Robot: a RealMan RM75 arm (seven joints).
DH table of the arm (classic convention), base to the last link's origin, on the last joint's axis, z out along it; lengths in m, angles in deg. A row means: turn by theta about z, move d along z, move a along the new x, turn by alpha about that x. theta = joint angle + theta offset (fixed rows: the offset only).
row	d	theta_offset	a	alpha
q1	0.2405	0	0	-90
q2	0	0	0	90
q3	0.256	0	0	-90
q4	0	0	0	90
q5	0.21	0	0	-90
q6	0	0	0	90
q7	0.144	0	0	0
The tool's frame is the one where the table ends.
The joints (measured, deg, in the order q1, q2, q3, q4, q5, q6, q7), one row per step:
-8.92, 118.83, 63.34, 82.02, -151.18, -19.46, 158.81
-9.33, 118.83, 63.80, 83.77, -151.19, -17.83, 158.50
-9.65, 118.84, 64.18, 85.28, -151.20, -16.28, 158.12
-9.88, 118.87, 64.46, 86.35, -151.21, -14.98, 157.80
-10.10, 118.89, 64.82, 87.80, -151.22, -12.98, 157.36
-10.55, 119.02, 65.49, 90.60, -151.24, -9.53, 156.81
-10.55, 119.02, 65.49, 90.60, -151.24, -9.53, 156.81
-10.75, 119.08, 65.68, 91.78, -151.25, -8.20, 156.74
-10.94, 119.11, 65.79, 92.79, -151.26, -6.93, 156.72
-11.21, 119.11, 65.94, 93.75, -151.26, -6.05, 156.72
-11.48, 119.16, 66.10, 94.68, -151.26, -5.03, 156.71
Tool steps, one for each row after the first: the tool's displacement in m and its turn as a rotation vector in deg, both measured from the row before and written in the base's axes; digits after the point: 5 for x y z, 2 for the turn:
-0.00366, 0.00055, 0.00385, -0.08, -0.06, 0.02
-0.00325, 0.00043, 0.00298, -0.19, -0.20, 0.02
-0.00209, 0.00022, 0.00171, -0.29, -0.22, -0.07
-0.00298, 0.00041, 0.00181, -0.61, -0.39, -0.10
-0.00658, 0.00050, 0.00421, -0.87, -0.32, -0.03
0.00000, 0.00000, 0.00000, 0.00, 0.00, 0.00
-0.00317, -0.00007, 0.00164, -0.36, 0.05, 0.05
-0.00254, -0.00034, 0.00094, -0.47, 0.03, -0.01
-0.00210, -0.00048, 0.00191, -0.14, 0.08, 0.02
-0.00193, -0.00052, 0.00148, -0.25, 0.07, -0.07

